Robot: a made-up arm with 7 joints. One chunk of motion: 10 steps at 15 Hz.
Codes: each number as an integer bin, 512 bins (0 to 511) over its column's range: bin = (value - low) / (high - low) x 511, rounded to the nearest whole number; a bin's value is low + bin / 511 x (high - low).
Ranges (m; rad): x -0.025..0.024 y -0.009..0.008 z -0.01..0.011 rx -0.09..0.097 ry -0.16..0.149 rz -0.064..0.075
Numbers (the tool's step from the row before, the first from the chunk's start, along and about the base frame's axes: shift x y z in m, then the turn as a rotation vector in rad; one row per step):
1: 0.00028 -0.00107 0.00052 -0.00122 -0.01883 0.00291
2: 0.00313 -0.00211 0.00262 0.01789 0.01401 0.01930
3: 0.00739 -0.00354 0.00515 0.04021 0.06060 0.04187
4: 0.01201 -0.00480 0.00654 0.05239 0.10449 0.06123
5: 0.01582 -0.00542 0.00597 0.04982 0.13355 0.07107
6: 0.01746 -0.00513 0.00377 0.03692 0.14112 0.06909
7: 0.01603 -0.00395 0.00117 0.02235 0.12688 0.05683
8: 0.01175 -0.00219 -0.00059 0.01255 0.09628 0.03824
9: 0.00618 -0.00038 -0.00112 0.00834 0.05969 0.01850
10: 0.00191 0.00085 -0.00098 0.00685 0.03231 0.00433
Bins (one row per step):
1: 264 238 256 243 233 246
2: 293 207 307 295 288 306
3: 338 164 369 356 365 389
4: 386 126 402 389 437 460
5: 426 108 389 382 485 497
6: 443 116 335 347 498 489
7: 428 152 272 307 474 444
8: 383 205 229 280 424 376
9: 325 259 216 269 363 303
10: 281 296 219 265 318 251

